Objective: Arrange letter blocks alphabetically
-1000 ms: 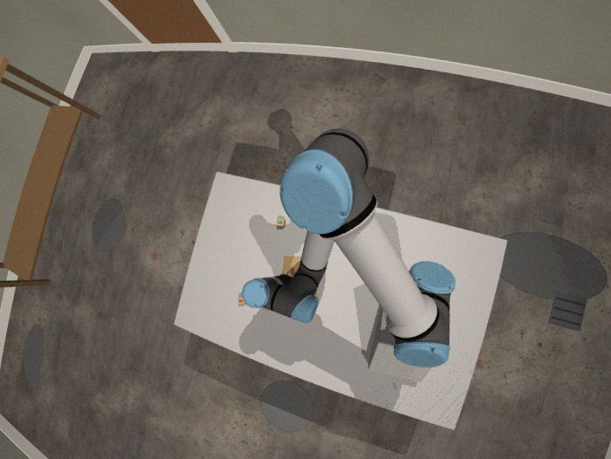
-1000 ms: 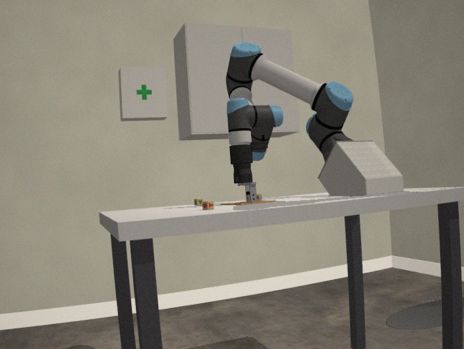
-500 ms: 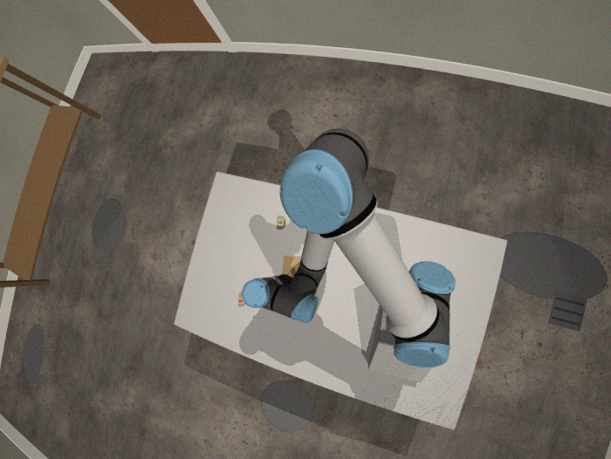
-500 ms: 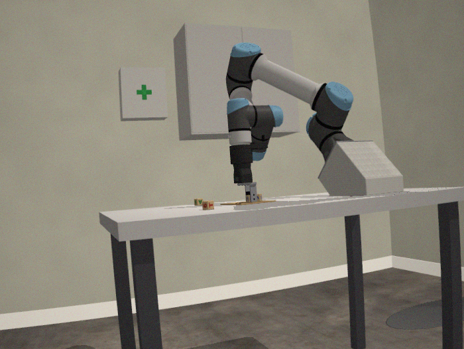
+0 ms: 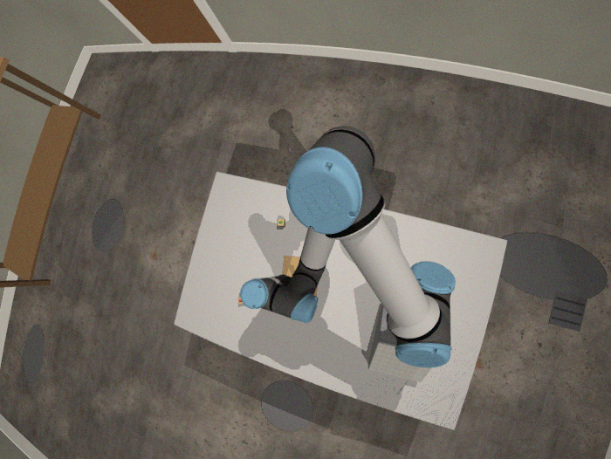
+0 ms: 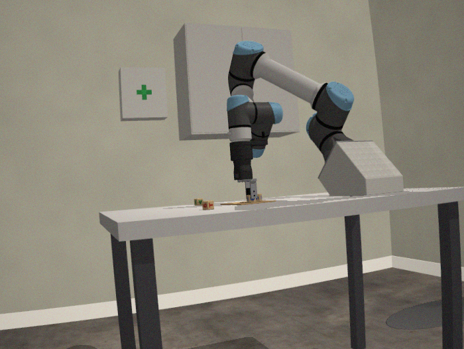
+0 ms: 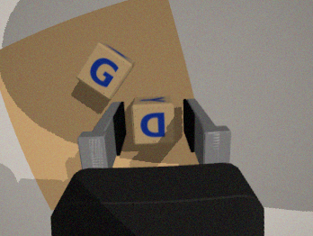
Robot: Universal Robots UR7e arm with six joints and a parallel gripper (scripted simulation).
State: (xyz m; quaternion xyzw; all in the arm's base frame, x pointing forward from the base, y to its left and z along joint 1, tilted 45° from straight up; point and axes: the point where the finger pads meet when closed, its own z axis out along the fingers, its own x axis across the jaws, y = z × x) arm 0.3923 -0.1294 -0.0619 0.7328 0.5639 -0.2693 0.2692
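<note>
My hand is 4 cm to the left of the tan mat, 3 cm above it and 1 cm past it. From my hand the other things lie so: red-marked block (21 cm ahead, 8 cm to the left, 2 cm below).
</note>
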